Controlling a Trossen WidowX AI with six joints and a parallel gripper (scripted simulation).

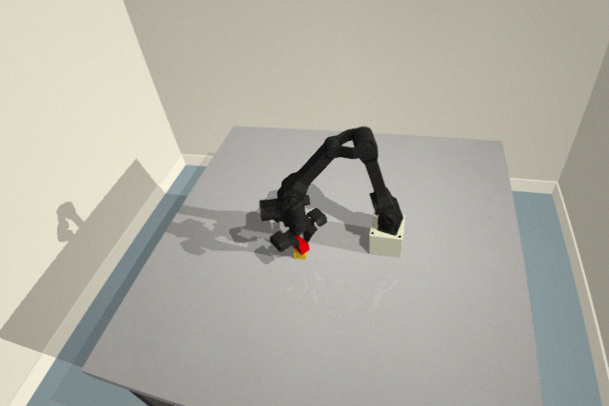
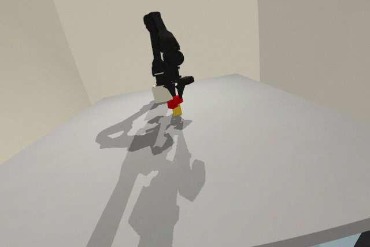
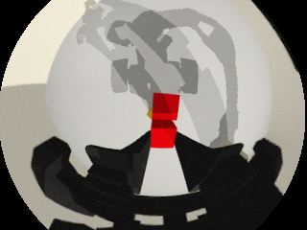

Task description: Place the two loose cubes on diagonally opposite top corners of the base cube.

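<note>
My gripper tip is 2 cm short of the yellow base cube, 1 cm to the left of it and 5 cm above it.
</note>
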